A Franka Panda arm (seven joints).
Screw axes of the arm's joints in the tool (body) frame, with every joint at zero. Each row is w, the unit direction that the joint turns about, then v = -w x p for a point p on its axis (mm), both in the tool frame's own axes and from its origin. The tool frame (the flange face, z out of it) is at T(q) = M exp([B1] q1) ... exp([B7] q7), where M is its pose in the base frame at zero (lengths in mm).
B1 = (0, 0, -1, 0, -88, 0)
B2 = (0, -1, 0, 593, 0, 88)
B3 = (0, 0, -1, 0, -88, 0)
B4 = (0, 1, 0, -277, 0, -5.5)
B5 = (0, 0, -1, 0, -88, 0)
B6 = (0, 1, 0, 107, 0, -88)
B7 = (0, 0, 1, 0, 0, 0)
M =
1 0 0 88
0 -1 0 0
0 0 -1 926
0 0 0 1
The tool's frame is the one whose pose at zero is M.
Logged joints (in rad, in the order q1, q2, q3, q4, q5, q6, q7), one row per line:
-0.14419, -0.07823, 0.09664, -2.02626, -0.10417, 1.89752, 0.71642
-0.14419, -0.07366, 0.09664, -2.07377, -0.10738, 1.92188, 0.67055
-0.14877, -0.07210, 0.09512, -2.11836, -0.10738, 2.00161, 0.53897
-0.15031, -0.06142, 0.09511, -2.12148, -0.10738, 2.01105, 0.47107
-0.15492, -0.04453, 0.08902, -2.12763, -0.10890, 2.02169, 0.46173
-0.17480, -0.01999, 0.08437, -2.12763, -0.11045, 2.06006, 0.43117
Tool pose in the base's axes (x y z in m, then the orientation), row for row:
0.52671, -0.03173, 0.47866, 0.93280, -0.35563, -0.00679, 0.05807
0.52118, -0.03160, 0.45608, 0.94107, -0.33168, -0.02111, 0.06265
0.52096, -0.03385, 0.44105, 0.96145, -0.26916, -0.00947, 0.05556
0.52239, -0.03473, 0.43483, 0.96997, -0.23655, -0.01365, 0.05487
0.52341, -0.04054, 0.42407, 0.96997, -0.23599, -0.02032, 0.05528
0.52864, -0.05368, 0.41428, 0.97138, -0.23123, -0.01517, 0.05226
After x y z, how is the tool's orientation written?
As a quaternion, x y z w.
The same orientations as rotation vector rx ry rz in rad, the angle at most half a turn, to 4 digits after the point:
2.8268, -1.0777, -0.0206
2.8441, -1.0024, -0.0638
2.9181, -0.8169, -0.0287
2.9452, -0.7183, -0.0414
2.9445, -0.7164, -0.0617
2.9541, -0.7032, -0.0461

